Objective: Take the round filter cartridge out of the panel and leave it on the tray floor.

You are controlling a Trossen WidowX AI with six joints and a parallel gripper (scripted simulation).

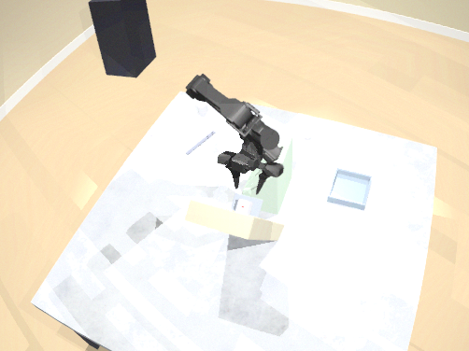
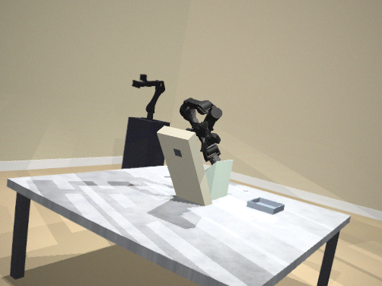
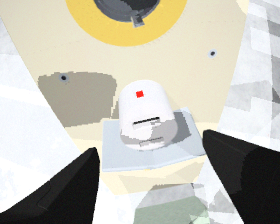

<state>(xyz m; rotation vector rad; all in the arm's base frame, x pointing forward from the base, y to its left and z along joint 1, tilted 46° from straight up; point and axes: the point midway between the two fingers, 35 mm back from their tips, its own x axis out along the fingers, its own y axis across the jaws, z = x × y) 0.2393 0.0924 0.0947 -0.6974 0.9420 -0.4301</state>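
My gripper tip is now 4 cm above the round filter cartridge and 2 cm short of it. The rest, counted from my gripper tip: tray: 32 cm behind, 29 cm to the left, 25 cm below.
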